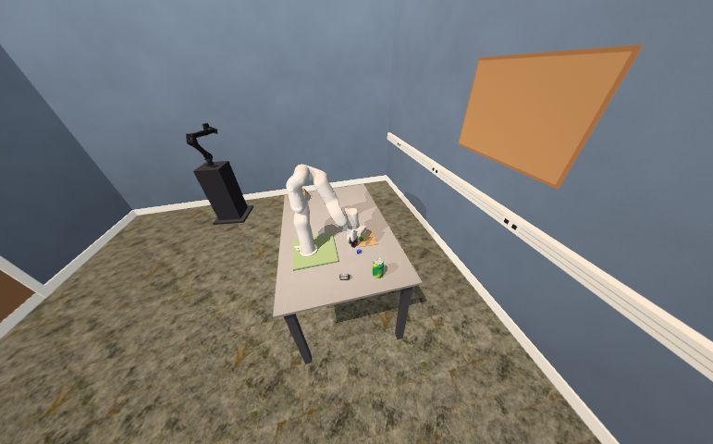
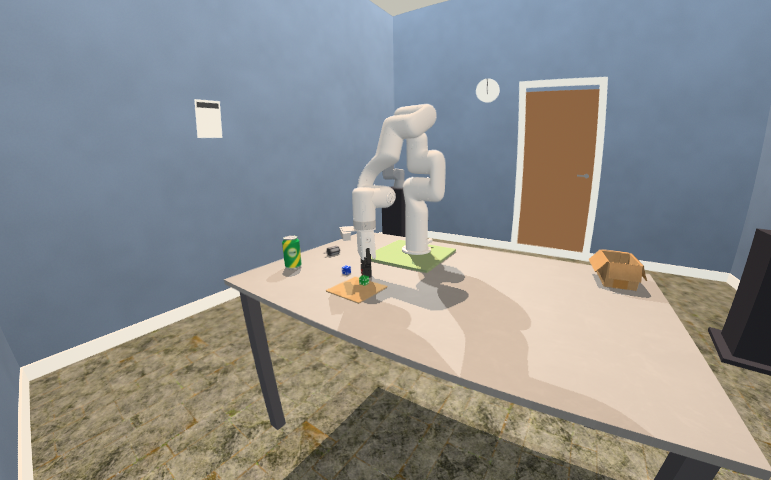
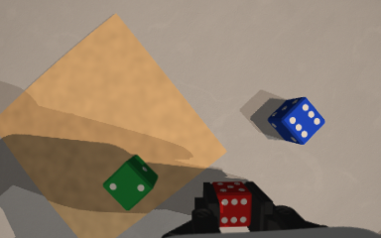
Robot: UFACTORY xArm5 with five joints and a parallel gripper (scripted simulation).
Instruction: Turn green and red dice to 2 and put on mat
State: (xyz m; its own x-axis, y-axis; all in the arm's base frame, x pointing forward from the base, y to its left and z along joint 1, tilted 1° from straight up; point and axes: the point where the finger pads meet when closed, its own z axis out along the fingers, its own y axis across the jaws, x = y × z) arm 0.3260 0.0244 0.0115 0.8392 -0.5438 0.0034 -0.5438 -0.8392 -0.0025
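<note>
Right now my hand is 60 mm short of the green die, 50 mm to the right of it and 10 mm above it. The rest, counted from my hand: blue die 30 mm ahead, 80 mm to the right, 10 mm below; red die 10 mm below; mat 100 mm ahead, 60 mm to the left, 20 mm below.
</note>
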